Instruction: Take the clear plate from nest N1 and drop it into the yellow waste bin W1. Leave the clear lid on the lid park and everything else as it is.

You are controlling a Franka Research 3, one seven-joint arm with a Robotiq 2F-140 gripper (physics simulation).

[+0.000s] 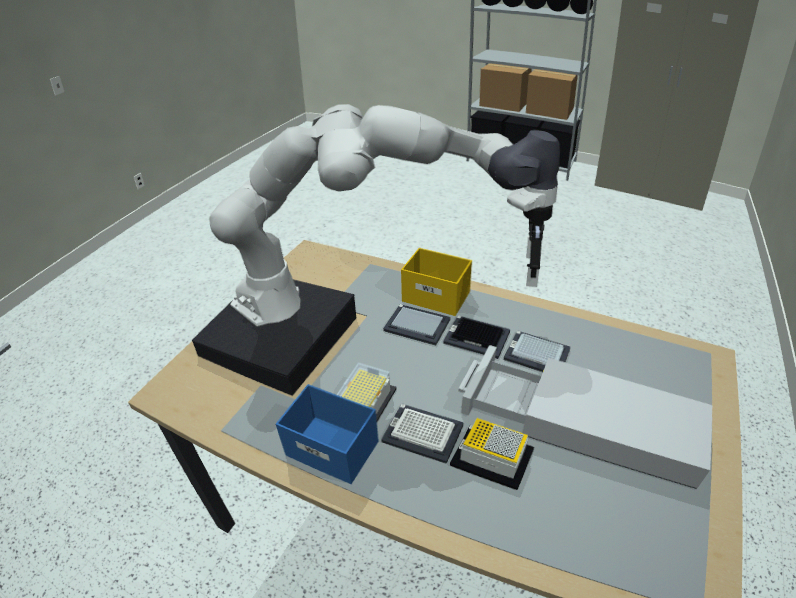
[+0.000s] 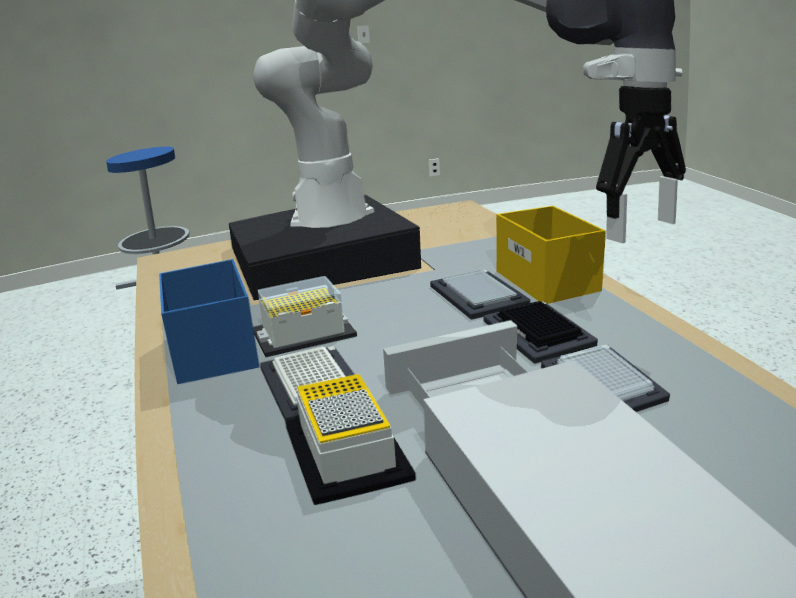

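A clear plate with a grid of wells [image 1: 539, 348] [image 2: 604, 371] sits on the dark nest at the right end of the back row. A flat clear lid [image 1: 420, 320] [image 2: 480, 287] lies on the dark holder at the row's other end, beside the yellow waste bin W1 [image 1: 435, 283] [image 2: 550, 257]. The nest labels are too small to read. My gripper [image 1: 532, 278] [image 2: 642, 209] is open and empty, fingers pointing down, high above the table's back side. It is to the right of the bin and well above the plate.
A black plate [image 1: 477, 334] [image 2: 540, 322] sits between lid and clear plate. A grey box device [image 1: 624, 411] [image 2: 579, 463] with an open drawer stands in front. A blue bin [image 1: 326, 434] [image 2: 209, 328], tip racks [image 1: 494, 445] [image 2: 302, 318] and a white plate [image 1: 423, 429] [image 2: 310, 371] stand nearer the front.
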